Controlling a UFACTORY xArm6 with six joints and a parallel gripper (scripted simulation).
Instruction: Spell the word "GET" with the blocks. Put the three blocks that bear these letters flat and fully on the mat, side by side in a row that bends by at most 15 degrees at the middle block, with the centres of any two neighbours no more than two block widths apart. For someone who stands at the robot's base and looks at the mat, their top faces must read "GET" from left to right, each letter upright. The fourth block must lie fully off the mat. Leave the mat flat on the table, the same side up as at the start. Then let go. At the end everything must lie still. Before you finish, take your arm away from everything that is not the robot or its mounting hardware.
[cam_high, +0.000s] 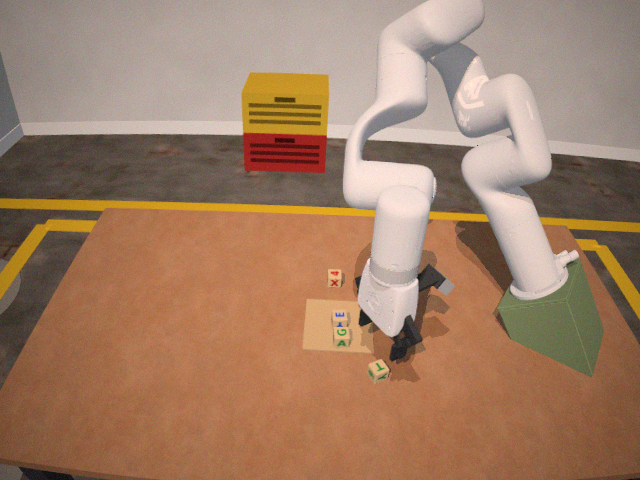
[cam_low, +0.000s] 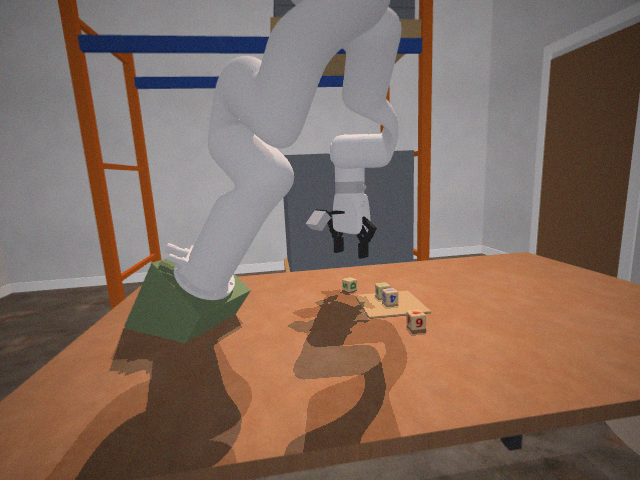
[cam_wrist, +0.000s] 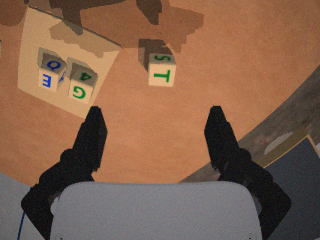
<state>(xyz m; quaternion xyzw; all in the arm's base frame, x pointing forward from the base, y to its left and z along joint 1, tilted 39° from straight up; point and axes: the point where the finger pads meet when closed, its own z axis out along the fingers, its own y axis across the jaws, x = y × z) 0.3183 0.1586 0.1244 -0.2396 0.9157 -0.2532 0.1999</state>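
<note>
The t block is 9 cm below my hand and 1 cm to the left of it. From my hand the other things lie so: tan mat (13 cm to the right, 11 cm below, 5 cm ahead); then e block (13 cm to the right, 9 cm below, 5 cm ahead); then g block (9 cm below, 8 cm to the right, 5 cm ahead).
</note>
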